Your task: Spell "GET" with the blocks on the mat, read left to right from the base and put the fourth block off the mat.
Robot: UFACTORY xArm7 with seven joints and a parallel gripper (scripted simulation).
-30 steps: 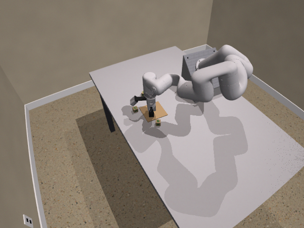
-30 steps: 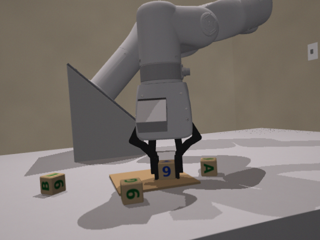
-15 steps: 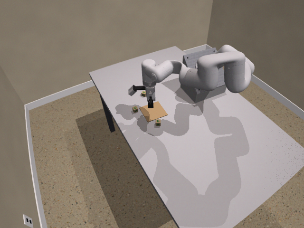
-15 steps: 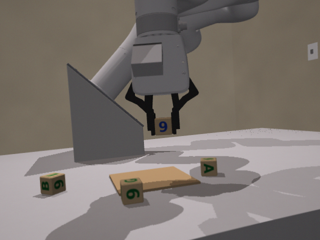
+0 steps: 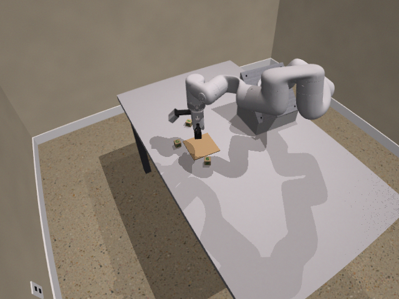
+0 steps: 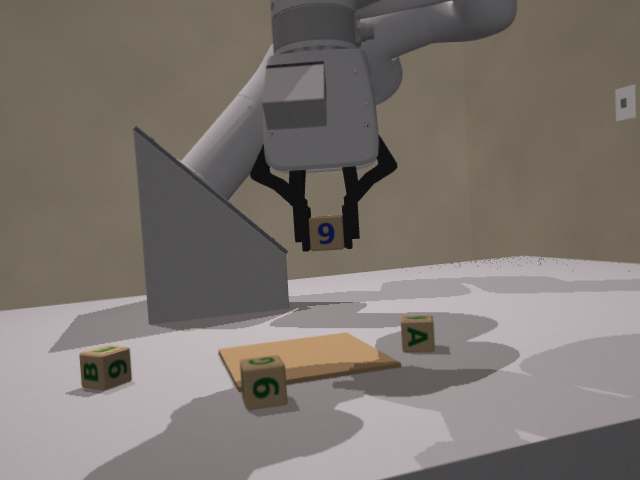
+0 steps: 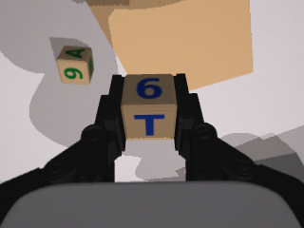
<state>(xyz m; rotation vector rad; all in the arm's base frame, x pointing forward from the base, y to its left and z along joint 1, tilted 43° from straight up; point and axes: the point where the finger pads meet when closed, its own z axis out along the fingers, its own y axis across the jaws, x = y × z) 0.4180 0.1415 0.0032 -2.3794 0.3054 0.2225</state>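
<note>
The tan mat is 120 mm below my hand, 30 mm to the right of it and 20 mm behind it. Also, from my hand: wooden block 110 mm below, 80 mm ahead, 70 mm to the right.
</note>
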